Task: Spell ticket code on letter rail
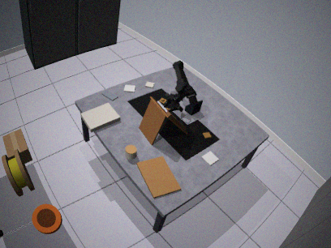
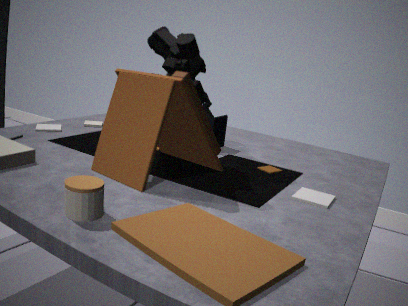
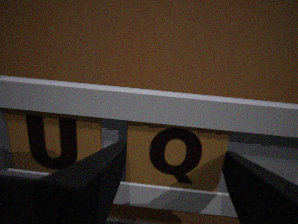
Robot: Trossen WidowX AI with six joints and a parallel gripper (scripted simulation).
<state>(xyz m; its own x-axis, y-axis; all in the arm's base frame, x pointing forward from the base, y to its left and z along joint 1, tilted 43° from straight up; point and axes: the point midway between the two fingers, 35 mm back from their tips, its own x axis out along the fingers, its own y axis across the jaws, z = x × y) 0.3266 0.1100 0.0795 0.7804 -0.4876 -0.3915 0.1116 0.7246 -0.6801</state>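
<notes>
Now: the white ticket 80 mm below my gripper tip, 60 mm behind it and 30 mm to the left of it. Also, from my gripper tip: lidded jar: 380 mm ahead, 140 mm below, 110 mm to the left; flat orange panel: 360 mm to the left, 330 mm ahead, 170 mm below; black mat: 180 mm below, 150 mm behind, 20 mm to the right.
</notes>
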